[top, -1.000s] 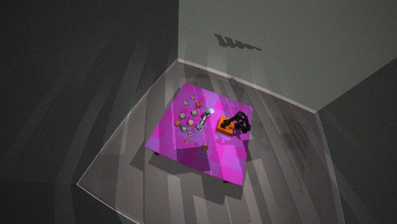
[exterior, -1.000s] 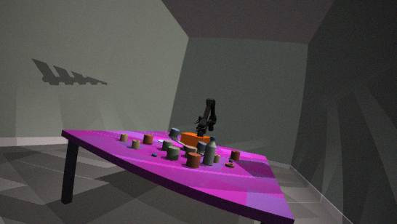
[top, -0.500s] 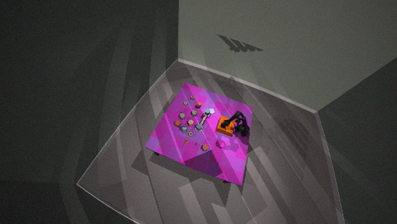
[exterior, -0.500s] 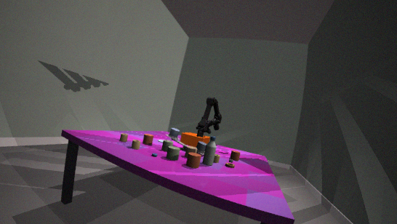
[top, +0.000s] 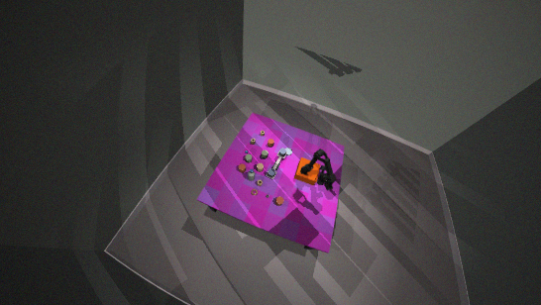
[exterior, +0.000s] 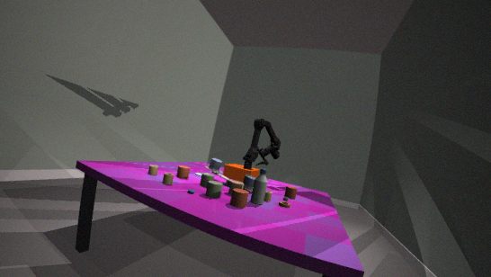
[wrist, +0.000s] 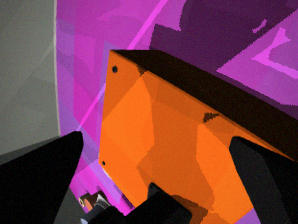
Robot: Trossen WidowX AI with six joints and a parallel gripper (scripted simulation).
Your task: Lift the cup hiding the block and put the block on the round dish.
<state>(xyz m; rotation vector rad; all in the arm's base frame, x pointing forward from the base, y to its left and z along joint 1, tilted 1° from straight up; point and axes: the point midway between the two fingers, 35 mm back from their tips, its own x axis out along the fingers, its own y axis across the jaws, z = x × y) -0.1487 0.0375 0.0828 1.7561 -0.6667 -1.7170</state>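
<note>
My gripper tip is now 470 mm short of the blue-grey cup, 100 mm above it and 70 mm to the right of it. Also, from my gripper tip: grey block 460 mm ahead, 120 mm below, 50 mm to the left; grey bottle 650 mm ahead, 130 mm to the left, 50 mm below.
</note>
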